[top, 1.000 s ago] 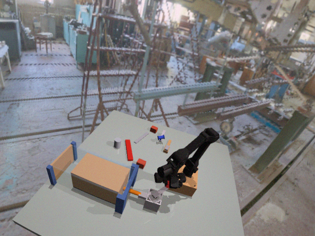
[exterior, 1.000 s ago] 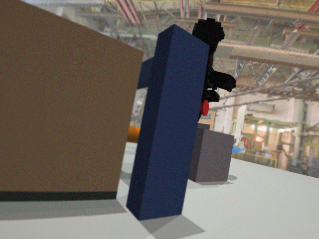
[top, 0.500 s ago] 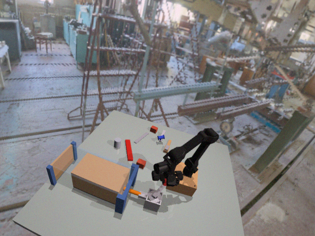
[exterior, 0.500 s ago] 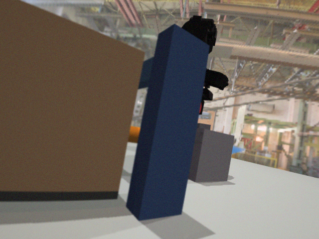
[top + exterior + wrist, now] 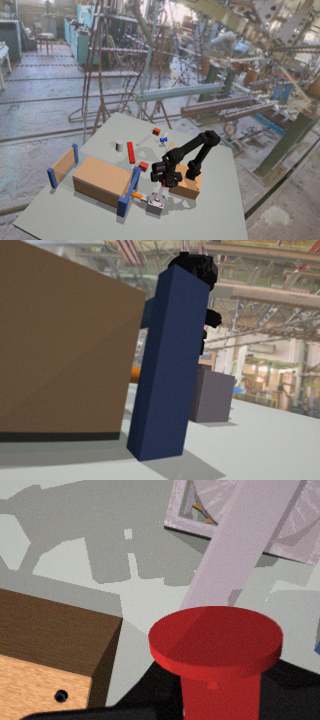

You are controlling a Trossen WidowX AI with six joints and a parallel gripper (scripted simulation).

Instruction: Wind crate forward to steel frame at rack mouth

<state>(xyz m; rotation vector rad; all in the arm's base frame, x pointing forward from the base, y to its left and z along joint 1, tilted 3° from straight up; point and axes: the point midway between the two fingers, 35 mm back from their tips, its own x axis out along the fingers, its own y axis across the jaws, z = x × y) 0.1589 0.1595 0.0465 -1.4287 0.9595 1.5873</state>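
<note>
My gripper tip is 40 mm to the right of the winch handle with red knob and 10 mm above it. From my gripper tip the other things lie so: grey winch 10 mm behind, 90 mm to the left, 80 mm below; then blue steel frame 170 mm ahead, 110 mm to the left, 10 mm below; then red bar 330 mm ahead, 270 mm to the right, 110 mm below.
</note>
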